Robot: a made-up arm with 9 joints. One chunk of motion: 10 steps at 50 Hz.
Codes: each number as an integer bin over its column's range. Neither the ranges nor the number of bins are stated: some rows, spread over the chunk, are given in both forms.
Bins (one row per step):
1: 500 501 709 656 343 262
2: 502 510 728 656 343 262
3: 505 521 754 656 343 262
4: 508 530 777 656 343 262
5: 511 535 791 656 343 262
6: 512 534 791 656 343 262
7: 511 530 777 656 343 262
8: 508 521 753 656 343 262
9: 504 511 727 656 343 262
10: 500 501 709 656 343 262
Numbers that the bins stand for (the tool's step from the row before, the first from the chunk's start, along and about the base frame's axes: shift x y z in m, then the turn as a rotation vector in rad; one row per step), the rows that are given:
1: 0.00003 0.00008 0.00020 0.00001 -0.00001 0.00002
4: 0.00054 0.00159 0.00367 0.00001 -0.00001 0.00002
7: 0.00074 0.00159 0.00367 0.00001 -0.00001 0.00002
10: 0.00003 0.00008 0.00020 0.00001 -0.00001 0.00002
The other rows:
2: 0.00016 0.00055 0.00117 0.00001 -0.00001 0.00002
3: 0.00035 0.00112 0.00249 0.00001 -0.00001 0.00002
5: 0.00074 0.00185 0.00438 0.00001 -0.00001 0.00002
6: 0.00080 0.00180 0.00438 0.00001 -0.00001 0.00002
8: 0.00054 0.00112 0.00244 0.00001 -0.00001 0.00002
9: 0.00029 0.00060 0.00111 0.00001 -0.00001 0.00002

